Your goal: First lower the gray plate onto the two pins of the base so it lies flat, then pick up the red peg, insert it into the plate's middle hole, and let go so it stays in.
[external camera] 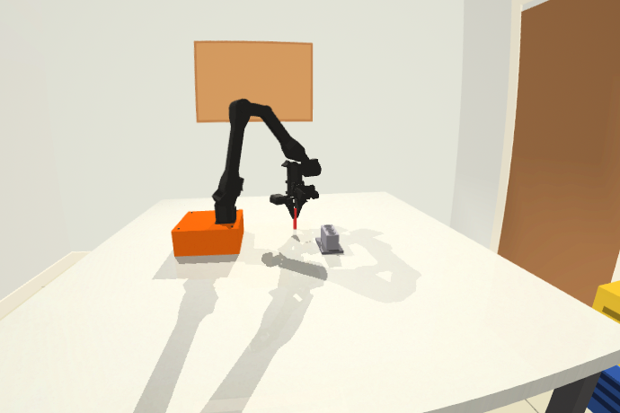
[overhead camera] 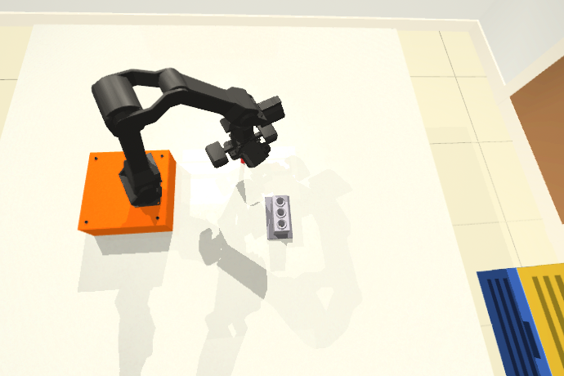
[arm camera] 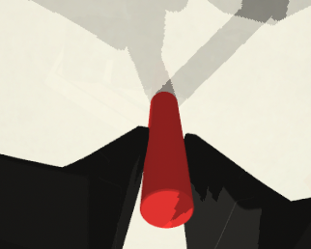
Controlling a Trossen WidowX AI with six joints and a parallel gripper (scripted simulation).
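Right now my gripper tip is 180 mm to the left of the gray plate and 90 mm short of it. Also, from my gripper tip: gray base (180 mm to the right, 80 mm ahead, 30 mm below); then red peg (right at my gripper tip).
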